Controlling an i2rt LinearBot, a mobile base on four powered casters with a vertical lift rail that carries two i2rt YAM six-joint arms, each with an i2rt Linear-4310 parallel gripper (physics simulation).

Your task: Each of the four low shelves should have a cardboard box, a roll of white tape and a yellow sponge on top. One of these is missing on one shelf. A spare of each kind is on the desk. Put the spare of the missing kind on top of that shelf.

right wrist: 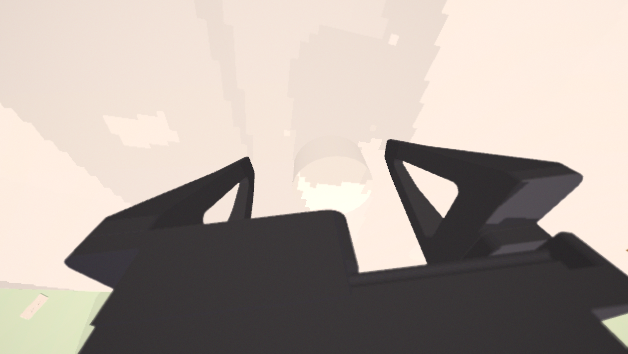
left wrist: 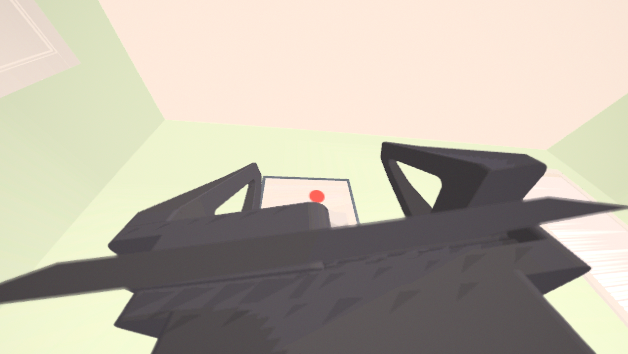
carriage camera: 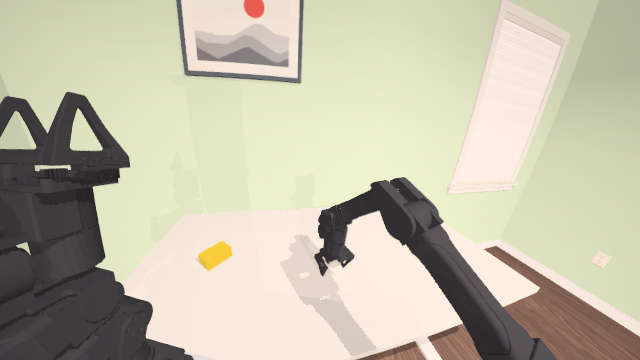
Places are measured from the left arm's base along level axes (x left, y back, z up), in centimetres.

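Where they show: left gripper, fingertip midpoint: (left wrist: 318, 159) (carriage camera: 44, 95); right gripper, fingertip midpoint: (right wrist: 318, 156) (carriage camera: 332, 270).
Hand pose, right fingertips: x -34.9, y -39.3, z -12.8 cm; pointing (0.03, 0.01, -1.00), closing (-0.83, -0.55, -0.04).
Observation:
After its pixels a point has its place.
A white roll of tape (right wrist: 332, 195) {x -36.3, y -38.4, z -10.6 cm} stands on the desk (carriage camera: 225, 315) {x -4.3, y -18.1, z -13.0 cm} in the right wrist view, beyond and between the spread fingertips. My right gripper (carriage camera: 334, 270) {x -34.9, y -39.3, z -12.8 cm} (right wrist: 318, 156) {x -34.9, y -39.3, z -12.8 cm} is open and empty, pointing down close above the desk; in the carriage camera it largely hides the roll. A yellow sponge (carriage camera: 215, 255) {x 9.5, y -35.0, z -8.5 cm} lies on the desk at the left of the carriage camera view. My left gripper (carriage camera: 45, 96) {x 0.6, y -5.4, z 43.2 cm} (left wrist: 318, 159) {x 0.6, y -5.4, z 43.2 cm} is open and empty, raised with its fingers pointing up. The cardboard box and the low shelves do not show in the carriage camera view.
The right arm (carriage camera: 450, 270) {x -51.4, y -11.4, z 20.8 cm} reaches over the right side of the desk and casts a shadow on it. A green wall with a framed picture (carriage camera: 245, 47) {x 13.6, y -78.1, z 72.3 cm} stands behind the desk, with a window (carriage camera: 510, 105) {x -169.5, y -138.2, z 65.2 cm} at the right. Brown wooden floor (carriage camera: 560, 325) {x -212.3, y -67.7, z -85.0 cm} shows at the lower right.

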